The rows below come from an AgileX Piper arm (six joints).
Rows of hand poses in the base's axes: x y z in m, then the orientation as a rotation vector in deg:
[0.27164 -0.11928 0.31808 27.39 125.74 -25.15]
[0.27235 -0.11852 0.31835 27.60 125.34 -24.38]
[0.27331 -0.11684 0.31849 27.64 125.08 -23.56]
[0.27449 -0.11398 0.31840 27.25 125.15 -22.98]
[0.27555 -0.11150 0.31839 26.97 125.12 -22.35]
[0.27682 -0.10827 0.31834 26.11 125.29 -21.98]
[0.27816 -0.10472 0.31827 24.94 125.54 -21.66]
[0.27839 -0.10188 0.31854 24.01 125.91 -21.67]
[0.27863 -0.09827 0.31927 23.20 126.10 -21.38]
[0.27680 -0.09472 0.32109 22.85 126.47 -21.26]
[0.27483 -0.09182 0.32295 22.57 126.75 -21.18]
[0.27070 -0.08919 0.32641 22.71 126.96 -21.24]
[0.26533 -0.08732 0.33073 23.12 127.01 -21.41]
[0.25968 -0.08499 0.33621 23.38 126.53 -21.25]
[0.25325 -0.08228 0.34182 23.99 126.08 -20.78]
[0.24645 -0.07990 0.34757 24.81 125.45 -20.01]
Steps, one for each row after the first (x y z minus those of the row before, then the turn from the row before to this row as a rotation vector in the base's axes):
[0.00071 0.00076 0.00027 0.48 -0.59 0.11]
[0.00096 0.00168 0.00014 0.49 -0.47 0.25]
[0.00118 0.00286 -0.00009 0.26 -0.09 0.49]
[0.00106 0.00248 -0.00001 0.31 -0.20 0.43]
[0.00127 0.00323 -0.00005 -0.02 0.06 0.76]
[0.00134 0.00355 -0.00007 -0.15 0.15 0.97]
[0.00023 0.00284 0.00027 -0.25 0.36 0.68]
[0.00024 0.00361 0.00073 -0.05 0.12 0.69]
[-0.00183 0.00355 0.00182 0.04 0.33 0.30]
[-0.00197 0.00290 0.00186 0.02 0.25 0.24]
[-0.00413 0.00263 0.00346 0.06 0.22 -0.12]
[-0.00537 0.00187 0.00432 0.04 0.09 -0.35]
[-0.00565 0.00233 0.00548 0.09 -0.50 -0.14]
[-0.00643 0.00271 0.00561 0.43 -0.54 -0.29]
[-0.00680 0.00238 0.00575 0.68 -0.78 -0.34]

